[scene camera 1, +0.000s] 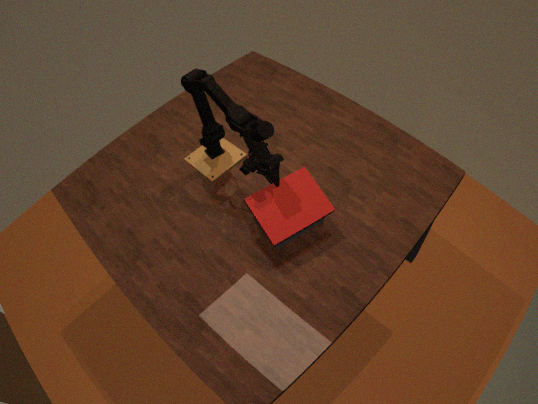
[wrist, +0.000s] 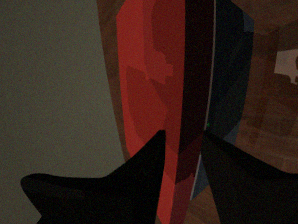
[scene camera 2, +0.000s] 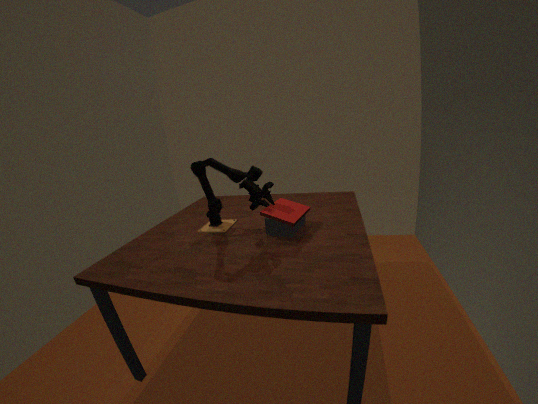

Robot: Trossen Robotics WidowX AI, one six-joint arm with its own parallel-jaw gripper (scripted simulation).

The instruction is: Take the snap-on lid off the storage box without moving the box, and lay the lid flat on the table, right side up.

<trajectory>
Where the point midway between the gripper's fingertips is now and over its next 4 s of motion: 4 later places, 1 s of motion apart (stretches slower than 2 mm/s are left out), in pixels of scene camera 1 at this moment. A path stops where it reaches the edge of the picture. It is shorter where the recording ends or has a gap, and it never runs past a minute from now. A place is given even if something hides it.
My gripper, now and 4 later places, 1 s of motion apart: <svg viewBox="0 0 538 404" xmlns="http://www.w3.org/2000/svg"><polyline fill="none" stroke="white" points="276,186 279,182 281,177 281,169 267,177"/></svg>
</trajectory>
